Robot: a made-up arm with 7 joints. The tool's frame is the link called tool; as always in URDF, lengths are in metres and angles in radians.
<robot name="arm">
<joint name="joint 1" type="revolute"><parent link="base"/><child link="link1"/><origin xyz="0 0 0.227"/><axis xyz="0 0 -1"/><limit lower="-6.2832" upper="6.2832" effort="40" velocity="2.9"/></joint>
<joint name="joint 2" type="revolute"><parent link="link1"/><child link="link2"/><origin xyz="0 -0.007 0.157"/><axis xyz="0 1 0"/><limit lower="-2.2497" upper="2.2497" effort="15" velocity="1.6"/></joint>
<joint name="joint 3" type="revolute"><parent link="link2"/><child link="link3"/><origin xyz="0 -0.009 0.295"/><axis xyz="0 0 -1"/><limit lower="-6.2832" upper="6.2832" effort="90" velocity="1.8"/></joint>
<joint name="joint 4" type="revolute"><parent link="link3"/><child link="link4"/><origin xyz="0 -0.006 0.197"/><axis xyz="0 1 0"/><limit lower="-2.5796" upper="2.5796" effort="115" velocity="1.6"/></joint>
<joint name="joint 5" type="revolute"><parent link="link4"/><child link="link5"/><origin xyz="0 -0.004 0.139"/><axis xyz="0 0 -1"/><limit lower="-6.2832" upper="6.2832" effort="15" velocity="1.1"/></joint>
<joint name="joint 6" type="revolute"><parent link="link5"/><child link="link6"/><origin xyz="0 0 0.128"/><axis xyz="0 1 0"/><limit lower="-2.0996" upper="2.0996" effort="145" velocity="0.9"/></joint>
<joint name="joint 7" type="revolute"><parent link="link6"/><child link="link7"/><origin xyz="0 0 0.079"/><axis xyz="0 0 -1"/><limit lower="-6.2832" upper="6.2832" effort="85" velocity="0.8"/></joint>
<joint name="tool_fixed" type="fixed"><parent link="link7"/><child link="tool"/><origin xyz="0 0 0" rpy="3.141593 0 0"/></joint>
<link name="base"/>
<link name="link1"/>
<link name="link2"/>
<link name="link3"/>
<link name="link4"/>
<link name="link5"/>
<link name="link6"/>
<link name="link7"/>
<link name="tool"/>
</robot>
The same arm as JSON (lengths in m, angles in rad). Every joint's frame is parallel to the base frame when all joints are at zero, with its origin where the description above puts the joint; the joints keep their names.
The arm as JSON. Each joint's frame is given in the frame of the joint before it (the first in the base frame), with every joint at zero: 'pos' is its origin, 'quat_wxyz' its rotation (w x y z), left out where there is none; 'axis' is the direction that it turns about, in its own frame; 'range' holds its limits. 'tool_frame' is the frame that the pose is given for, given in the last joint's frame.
{"length_unit": "m", "angle_unit": "rad", "joints": [
  {"joint": "joint 1", "pos": [0.0, 0.0, 0.227], "axis": [0.0, 0.0, -1.0], "range": [-6.2832, 6.2832]},
  {"joint": "joint 2", "pos": [0.0, -0.007, 0.157], "axis": [0.0, 1.0, 0.0], "range": [-2.2497, 2.2497]},
  {"joint": "joint 3", "pos": [0.0, -0.009, 0.295], "axis": [0.0, 0.0, -1.0], "range": [-6.2832, 6.2832]},
  {"joint": "joint 4", "pos": [0.0, -0.006, 0.197], "axis": [0.0, 1.0, 0.0], "range": [-2.5796, 2.5796]},
  {"joint": "joint 5", "pos": [0.0, -0.004, 0.139], "axis": [0.0, 0.0, -1.0], "range": [-6.2832, 6.2832]},
  {"joint": "joint 6", "pos": [0.0, 0.0, 0.128], "axis": [0.0, 1.0, 0.0], "range": [-2.0996, 2.0996]},
  {"joint": "joint 7", "pos": [0.0, 0.0, 0.079], "axis": [0.0, 0.0, -1.0], "range": [-6.2832, 6.2832]}
], "tool_frame": {"pos": [0.0, 0.0, 0.0], "quat_wxyz": [0.0, 1.0, 0.0, 0.0]}}

